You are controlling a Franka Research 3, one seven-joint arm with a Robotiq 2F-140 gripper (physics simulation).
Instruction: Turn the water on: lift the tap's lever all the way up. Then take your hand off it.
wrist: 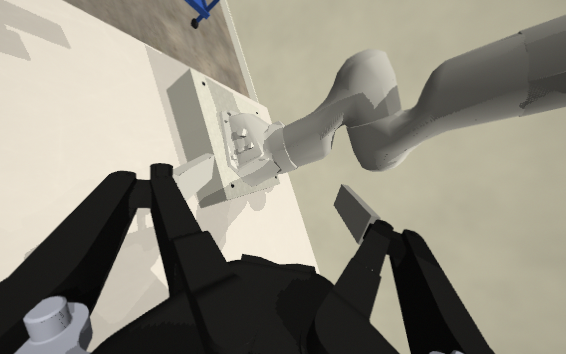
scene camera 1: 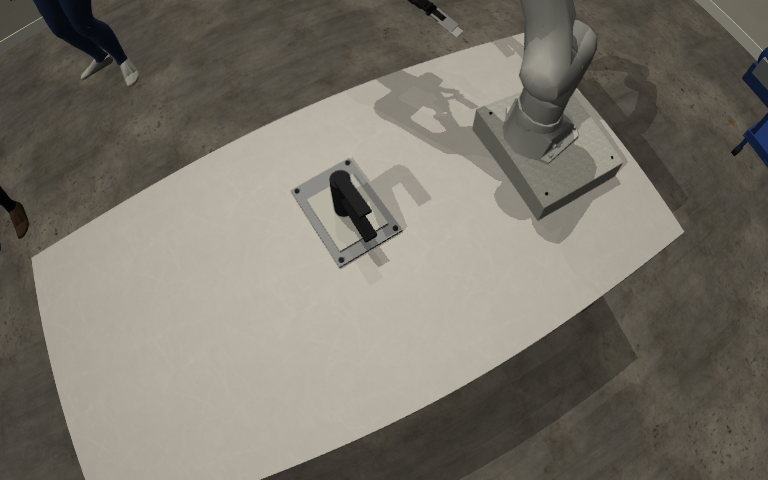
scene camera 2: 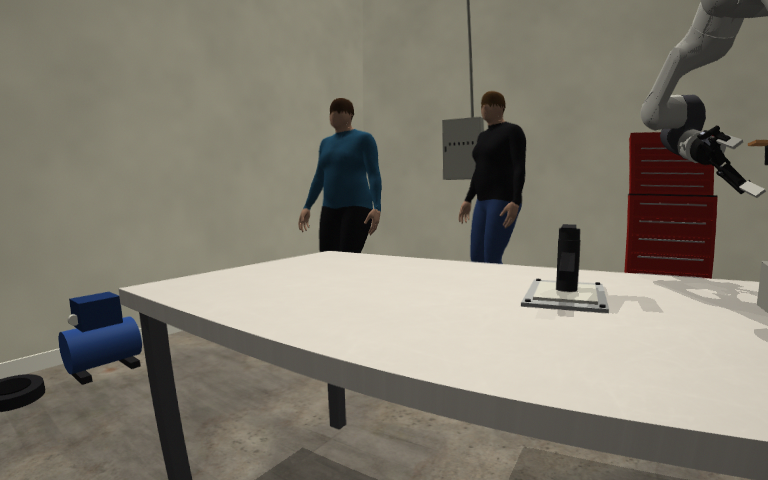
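Note:
The black tap (scene camera 1: 342, 204) (scene camera 2: 567, 277) stands upright on a square grey-framed plate (scene camera 1: 323, 226) (scene camera 2: 531, 305) on the table. Two black bars reach from its top toward the plate's near right corner in scene camera 1, one above the other. The lever and the spout overlap in both scene views, so the lever's exact angle cannot be told. My gripper (scene camera 2: 742, 165) (wrist: 277, 181) is wide open and empty, high up and well to the right of the tap in scene camera 2, touching nothing. The tap does not show in the wrist view.
The white table (scene camera 1: 226, 339) (scene camera 2: 396, 328) carries the arm's pale base block (scene camera 1: 566, 186) (wrist: 212, 125) at its right end. Two people (scene camera 2: 348, 169) (scene camera 2: 498, 164) stand behind the table. A red drawer cabinet (scene camera 2: 670, 226) and a blue compressor (scene camera 2: 100, 342) stand beyond the table.

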